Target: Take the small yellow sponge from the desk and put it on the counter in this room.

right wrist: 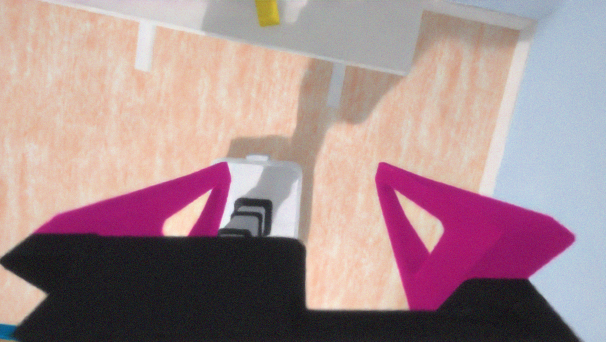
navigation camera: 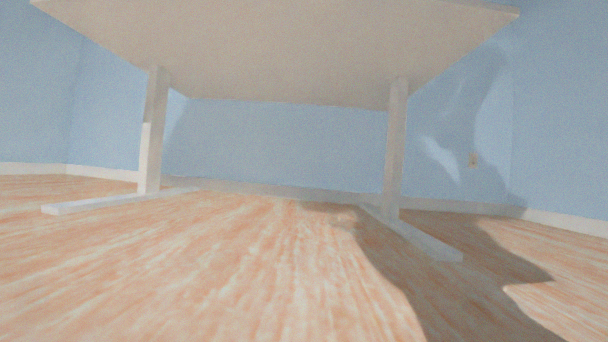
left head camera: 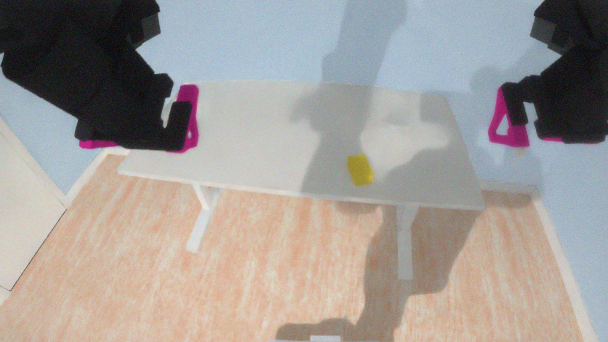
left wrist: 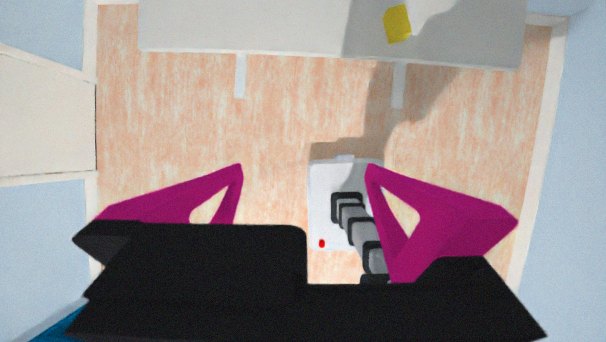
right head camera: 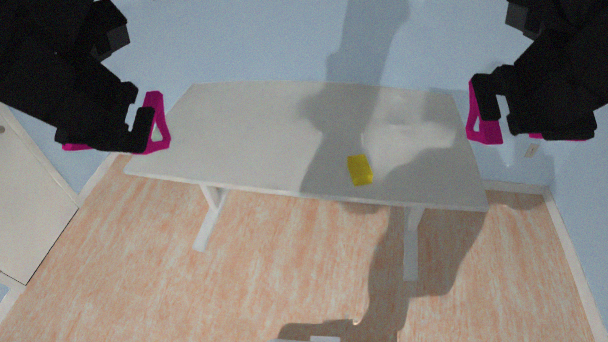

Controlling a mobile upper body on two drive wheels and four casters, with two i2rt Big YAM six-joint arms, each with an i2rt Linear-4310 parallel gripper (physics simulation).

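Places are measured from the left arm's base along level axes (x right, y ahead, z up), in millimetres.
Pixels of known places: left gripper, between the fingertips: (left head camera: 162, 140) (left wrist: 303, 170) (right head camera: 140, 142); right gripper, between the fingertips: (right wrist: 303, 170) (left head camera: 516, 136) (right head camera: 499, 133).
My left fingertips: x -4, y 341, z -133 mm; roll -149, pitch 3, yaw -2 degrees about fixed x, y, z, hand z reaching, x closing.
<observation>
Behind a point stands the place of what it marks.
The small yellow sponge (left head camera: 360, 170) @(y 795, x 319, z -645 mm) (right head camera: 360, 170) @(y 795, x 322, z -645 mm) (left wrist: 397, 24) @(y 805, x 314, z -645 mm) (right wrist: 267, 12) @(y 781, x 331, z -645 mm) lies on the white desk (left head camera: 240, 135) @(y 1034, x -147, z -690 mm) (right head camera: 240, 135) @(y 1037, x -160, z -690 mm) (left wrist: 240, 25) @(y 871, x -264, z -690 mm) (right wrist: 360, 40) @(y 752, x 628, z -690 mm), near its front edge and right of its middle in the head views. My left gripper (left wrist: 303, 170) @(y 341, x -4, z -133 mm) is open and empty, high up at the left of the head views. My right gripper (right wrist: 303, 170) @(y 357, x 448, z -129 mm) is open and empty, high up at the right of the head views. Both are well apart from the sponge. In the navigation camera the desk's underside (navigation camera: 280, 55) shows and hides the sponge. The counter does not show in any view.
The desk's legs (navigation camera: 154, 130) @(y 1168, x -511, z -1055 mm) (navigation camera: 395, 150) @(y 1018, x 680, z -1067 mm) stand on long feet on the wooden floor (left head camera: 280, 250) @(y 904, x -32, z -1410 mm). Blue walls (navigation camera: 270, 145) @(y 1532, x 43, z -1032 mm) stand behind and at the right. A pale door (left head camera: 25, 200) @(y 856, x -1918, z -1058 mm) (right head camera: 30, 205) @(y 773, x -1928, z -1031 mm) (left wrist: 45, 115) @(y 712, x -1935, z -1095 mm) is at the left. My white base (left wrist: 325, 200) @(y 50, x 86, z -1150 mm) (right wrist: 285, 200) @(y 106, x 401, z -1150 mm) stands before the desk.
</observation>
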